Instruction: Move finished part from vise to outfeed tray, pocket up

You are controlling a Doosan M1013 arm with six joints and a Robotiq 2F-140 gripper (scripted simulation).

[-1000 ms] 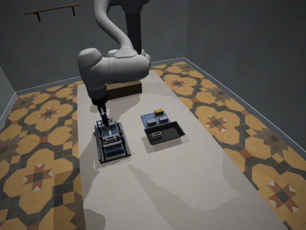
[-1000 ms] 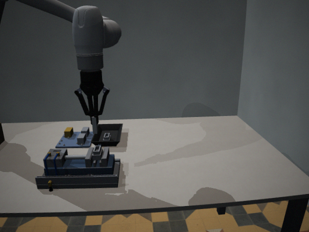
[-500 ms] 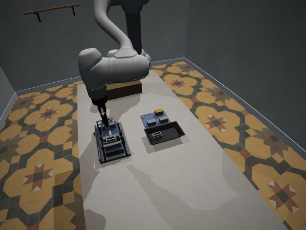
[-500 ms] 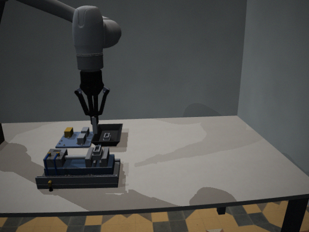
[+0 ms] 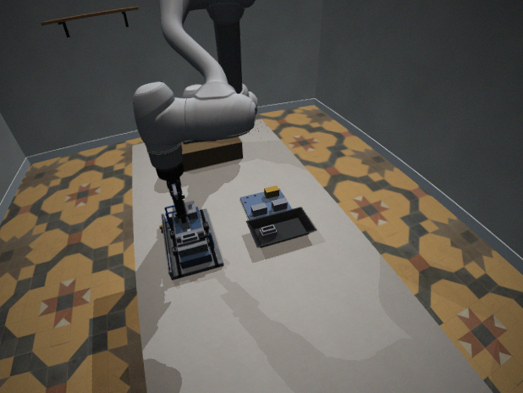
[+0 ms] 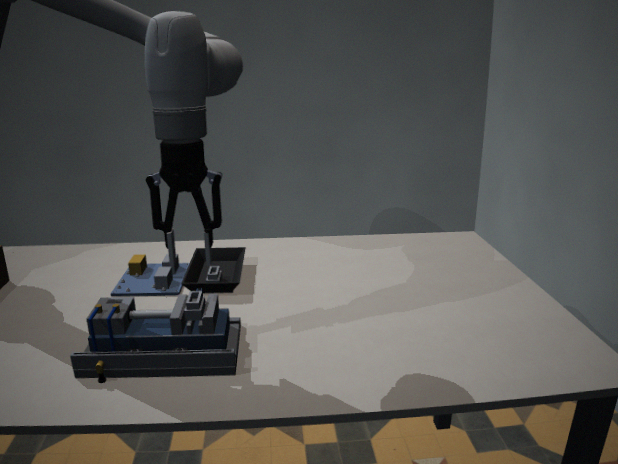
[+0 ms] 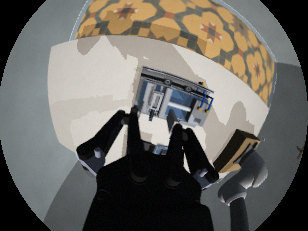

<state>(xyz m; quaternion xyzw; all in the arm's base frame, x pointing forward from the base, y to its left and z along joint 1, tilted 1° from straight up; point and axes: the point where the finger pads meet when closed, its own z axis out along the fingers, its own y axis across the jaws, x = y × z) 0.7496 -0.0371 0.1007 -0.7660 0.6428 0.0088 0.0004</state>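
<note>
Right now my hand is 17 cm above the blue vise body, 7 cm past it and 1 cm to the left of it. The rest, counted from my hand: yellow block (35 cm to the left, 28 cm behind, 19 cm below); then blue-hosed cylinder (16 cm behind, 14 cm below, 3 cm to the right); then blue plate (31 cm to the left, 22 cm behind, 21 cm below).
</note>
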